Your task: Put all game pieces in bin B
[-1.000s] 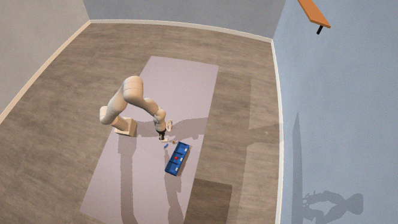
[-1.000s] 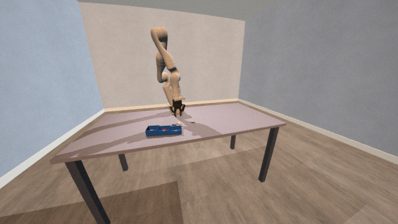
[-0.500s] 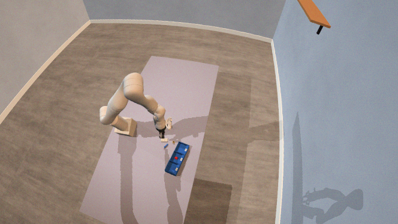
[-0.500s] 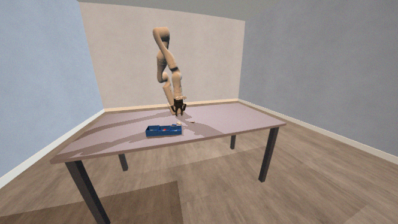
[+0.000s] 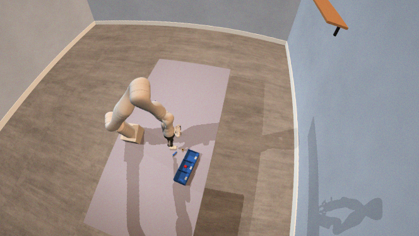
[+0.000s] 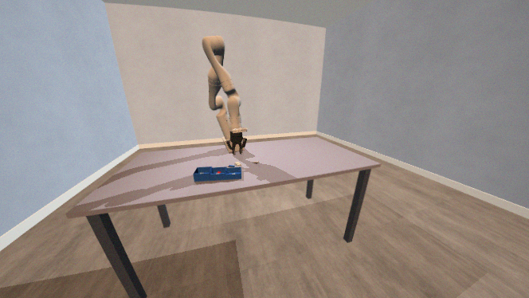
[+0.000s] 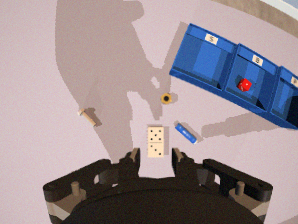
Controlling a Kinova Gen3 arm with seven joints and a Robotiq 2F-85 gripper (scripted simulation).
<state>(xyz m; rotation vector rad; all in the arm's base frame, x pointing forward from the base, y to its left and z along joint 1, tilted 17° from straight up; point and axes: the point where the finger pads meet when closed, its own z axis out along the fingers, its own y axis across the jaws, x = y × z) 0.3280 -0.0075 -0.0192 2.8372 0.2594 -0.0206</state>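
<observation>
Right now the white domino is 80 mm below my hand. From my hand the other things lie so: blue stick (80 mm below, 50 mm to the right, 20 mm ahead); then peg (130 mm to the left, 80 mm below, 20 mm ahead); then brass ring (80 mm below, 70 mm ahead).
</observation>
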